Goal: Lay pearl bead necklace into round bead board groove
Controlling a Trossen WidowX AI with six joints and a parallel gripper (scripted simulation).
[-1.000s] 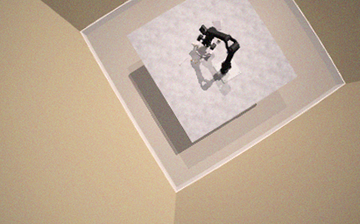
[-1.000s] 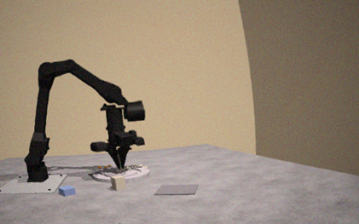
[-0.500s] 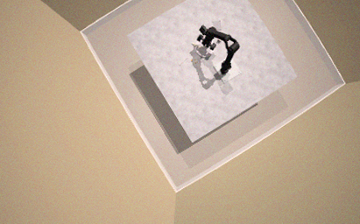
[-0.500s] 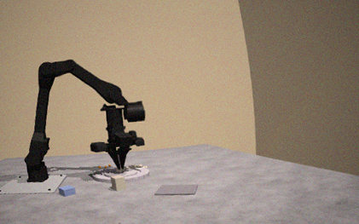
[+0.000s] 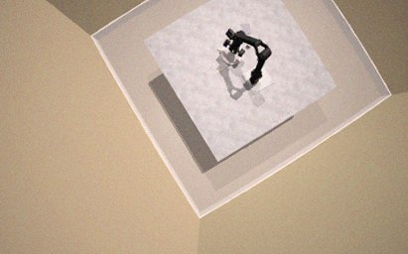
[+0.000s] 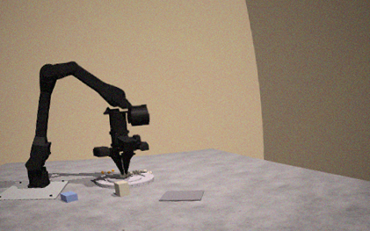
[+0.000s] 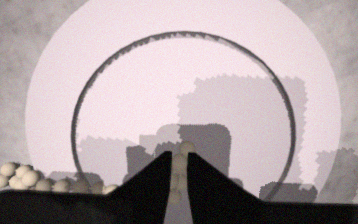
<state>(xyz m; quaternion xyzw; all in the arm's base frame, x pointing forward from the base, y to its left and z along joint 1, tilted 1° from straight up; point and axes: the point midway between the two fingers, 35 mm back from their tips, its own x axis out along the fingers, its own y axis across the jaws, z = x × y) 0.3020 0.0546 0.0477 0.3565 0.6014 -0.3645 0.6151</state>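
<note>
Right now the round bead board is 10 mm below my gripper tip. The rest, counted from my gripper tip: flat grey plate 230 mm to the right, 150 mm ahead, 20 mm below; then cream cube 170 mm to the right; then blue block 200 mm to the right, 150 mm behind, 10 mm below.
</note>
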